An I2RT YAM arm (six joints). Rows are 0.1 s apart.
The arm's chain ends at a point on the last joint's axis. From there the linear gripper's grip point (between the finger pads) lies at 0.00 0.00 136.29 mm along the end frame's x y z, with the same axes.
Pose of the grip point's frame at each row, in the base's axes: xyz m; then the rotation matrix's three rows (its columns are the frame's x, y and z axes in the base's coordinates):
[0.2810, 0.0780, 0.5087], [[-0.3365, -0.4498, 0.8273], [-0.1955, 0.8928, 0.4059], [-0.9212, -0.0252, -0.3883]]
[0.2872, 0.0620, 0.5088], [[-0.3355, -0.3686, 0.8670], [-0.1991, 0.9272, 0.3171], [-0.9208, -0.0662, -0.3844]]
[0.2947, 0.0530, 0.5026], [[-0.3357, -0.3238, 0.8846], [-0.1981, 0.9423, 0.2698], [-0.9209, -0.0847, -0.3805]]
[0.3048, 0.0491, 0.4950], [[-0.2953, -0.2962, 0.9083], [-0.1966, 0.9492, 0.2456], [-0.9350, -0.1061, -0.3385]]
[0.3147, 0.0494, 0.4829], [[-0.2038, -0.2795, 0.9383], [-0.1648, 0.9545, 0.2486], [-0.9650, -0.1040, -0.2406]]
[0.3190, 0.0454, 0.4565], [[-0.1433, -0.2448, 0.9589], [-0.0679, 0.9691, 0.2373], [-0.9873, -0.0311, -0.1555]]
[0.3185, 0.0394, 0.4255], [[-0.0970, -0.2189, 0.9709], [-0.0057, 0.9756, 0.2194], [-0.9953, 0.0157, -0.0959]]
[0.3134, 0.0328, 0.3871], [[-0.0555, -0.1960, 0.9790], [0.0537, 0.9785, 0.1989], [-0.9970, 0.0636, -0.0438]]
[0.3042, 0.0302, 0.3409], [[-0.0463, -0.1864, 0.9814], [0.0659, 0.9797, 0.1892], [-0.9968, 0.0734, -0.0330]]
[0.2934, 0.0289, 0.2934], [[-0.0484, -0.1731, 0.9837], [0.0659, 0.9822, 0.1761], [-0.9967, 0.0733, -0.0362]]
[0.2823, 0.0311, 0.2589], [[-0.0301, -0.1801, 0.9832], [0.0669, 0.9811, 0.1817], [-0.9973, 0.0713, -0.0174]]
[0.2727, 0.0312, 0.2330], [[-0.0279, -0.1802, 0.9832], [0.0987, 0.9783, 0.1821], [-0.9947, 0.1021, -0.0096]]
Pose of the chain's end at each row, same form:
[0.1682, 0.0227, 0.5616], [[-0.3365, -0.4498, 0.8273], [-0.1955, 0.8928, 0.4059], [-0.9212, -0.0252, -0.3883]]
[0.1690, 0.0188, 0.5612], [[-0.3355, -0.3686, 0.8670], [-0.1991, 0.9272, 0.3171], [-0.9208, -0.0662, -0.3844]]
[0.1741, 0.0162, 0.5545], [[-0.3357, -0.3238, 0.8846], [-0.1981, 0.9423, 0.2698], [-0.9209, -0.0847, -0.3805]]
[0.1810, 0.0156, 0.5411], [[-0.2953, -0.2962, 0.9083], [-0.1966, 0.9492, 0.2456], [-0.9350, -0.1061, -0.3385]]
[0.1868, 0.0155, 0.5157], [[-0.2038, -0.2795, 0.9383], [-0.1648, 0.9545, 0.2486], [-0.9650, -0.1040, -0.2406]]
[0.1883, 0.0131, 0.4777], [[-0.1433, -0.2448, 0.9589], [-0.0679, 0.9691, 0.2373], [-0.9873, -0.0311, -0.1555]]
[0.1862, 0.0095, 0.4386], [[-0.0970, -0.2189, 0.9709], [-0.0057, 0.9756, 0.2194], [-0.9953, 0.0157, -0.0959]]
[0.1800, 0.0057, 0.3931], [[-0.0555, -0.1960, 0.9790], [0.0537, 0.9785, 0.1989], [-0.9970, 0.0636, -0.0438]]
[0.1704, 0.0044, 0.3454], [[-0.0463, -0.1864, 0.9814], [0.0659, 0.9797, 0.1892], [-0.9968, 0.0734, -0.0330]]
[0.1593, 0.0049, 0.2983], [[-0.0484, -0.1731, 0.9837], [0.0659, 0.9822, 0.1761], [-0.9967, 0.0733, -0.0362]]
[0.1483, 0.0063, 0.2613], [[-0.0301, -0.1801, 0.9832], [0.0669, 0.9811, 0.1817], [-0.9973, 0.0713, -0.0174]]
[0.1387, 0.0064, 0.2343], [[-0.0279, -0.1802, 0.9832], [0.0987, 0.9783, 0.1821], [-0.9947, 0.1021, -0.0096]]

